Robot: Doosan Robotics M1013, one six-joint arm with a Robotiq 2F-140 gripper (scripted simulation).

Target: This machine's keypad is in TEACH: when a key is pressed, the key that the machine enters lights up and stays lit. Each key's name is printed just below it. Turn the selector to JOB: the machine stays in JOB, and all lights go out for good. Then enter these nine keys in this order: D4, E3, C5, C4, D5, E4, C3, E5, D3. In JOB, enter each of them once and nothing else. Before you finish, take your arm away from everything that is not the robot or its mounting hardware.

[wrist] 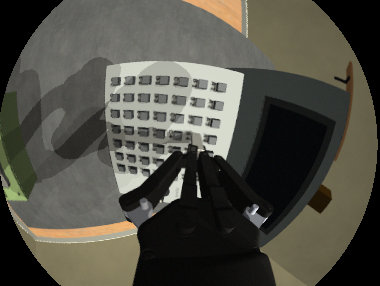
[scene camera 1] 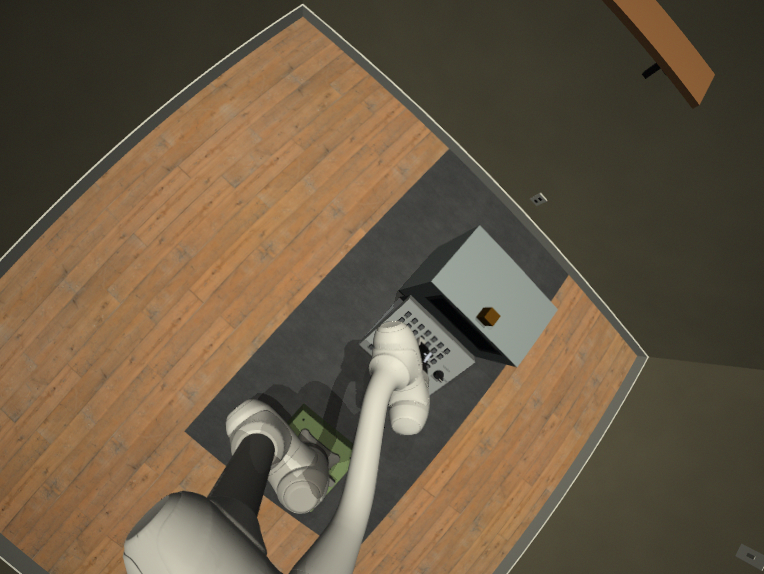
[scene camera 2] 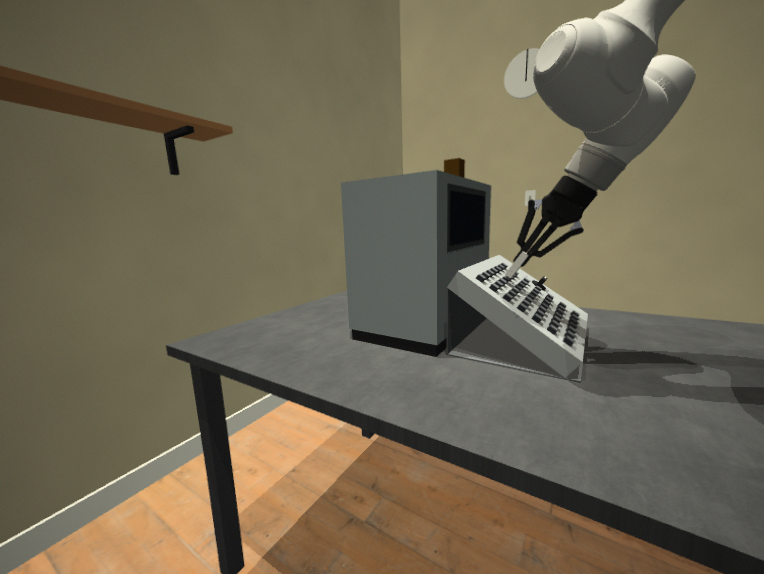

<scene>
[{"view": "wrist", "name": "gripper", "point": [195,140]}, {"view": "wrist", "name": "grey machine box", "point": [289,127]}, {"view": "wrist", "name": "keypad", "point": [234,80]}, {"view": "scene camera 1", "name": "grey machine box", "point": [476,291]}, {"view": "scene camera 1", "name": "keypad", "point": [459,359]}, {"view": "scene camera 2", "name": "gripper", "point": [508,275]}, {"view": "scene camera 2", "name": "grey machine box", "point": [405,236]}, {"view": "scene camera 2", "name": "keypad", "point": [526,345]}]
</scene>
